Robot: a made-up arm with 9 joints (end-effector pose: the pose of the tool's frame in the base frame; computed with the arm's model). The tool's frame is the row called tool. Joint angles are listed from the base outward.
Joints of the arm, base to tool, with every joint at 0 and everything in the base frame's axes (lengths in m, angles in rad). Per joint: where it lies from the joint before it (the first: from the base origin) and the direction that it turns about. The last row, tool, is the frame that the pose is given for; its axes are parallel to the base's.
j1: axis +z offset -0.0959 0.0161 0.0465
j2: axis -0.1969 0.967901 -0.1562 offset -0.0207 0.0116 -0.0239
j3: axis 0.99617 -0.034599 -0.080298 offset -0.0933 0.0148 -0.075
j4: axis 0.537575 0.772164 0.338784 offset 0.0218 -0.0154 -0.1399
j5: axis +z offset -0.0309 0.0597 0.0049
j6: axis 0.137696 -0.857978 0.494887 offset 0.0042 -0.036 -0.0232
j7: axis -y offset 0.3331 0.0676 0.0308
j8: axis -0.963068 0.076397 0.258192 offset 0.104 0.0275 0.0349
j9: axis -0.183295 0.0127 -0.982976 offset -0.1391 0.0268 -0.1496
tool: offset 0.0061 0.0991 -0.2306
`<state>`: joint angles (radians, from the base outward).
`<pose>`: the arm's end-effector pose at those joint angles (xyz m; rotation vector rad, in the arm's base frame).
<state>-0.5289 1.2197 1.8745 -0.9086 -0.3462 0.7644 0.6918 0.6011 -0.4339</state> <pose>-0.3444 -0.1927 -0.1997 -1.0380 0.4455 -1.5468</pose>
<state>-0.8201 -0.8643 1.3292 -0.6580 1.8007 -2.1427 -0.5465 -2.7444 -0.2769</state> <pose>0.6526 -0.1901 0.3403 1.9209 -1.5156 -1.4846</pose>
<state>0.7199 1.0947 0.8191 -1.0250 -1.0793 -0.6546 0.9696 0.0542 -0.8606</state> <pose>-0.3162 -0.5359 -0.3958 -0.9010 -0.0228 -0.4677</pose>
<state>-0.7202 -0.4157 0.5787 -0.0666 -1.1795 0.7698 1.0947 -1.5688 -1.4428</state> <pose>0.2320 0.0756 0.2791 -1.4648 -2.2403 0.7216</pose>
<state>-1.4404 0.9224 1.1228 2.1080 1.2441 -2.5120 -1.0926 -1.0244 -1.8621</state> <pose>-0.1063 0.4665 0.4023 2.4246 0.4669 1.1909</pose>
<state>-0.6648 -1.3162 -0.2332 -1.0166 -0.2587 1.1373 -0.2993 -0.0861 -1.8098</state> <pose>0.2355 -0.0035 0.1334 -2.4459 -0.2031 0.3685</pose>
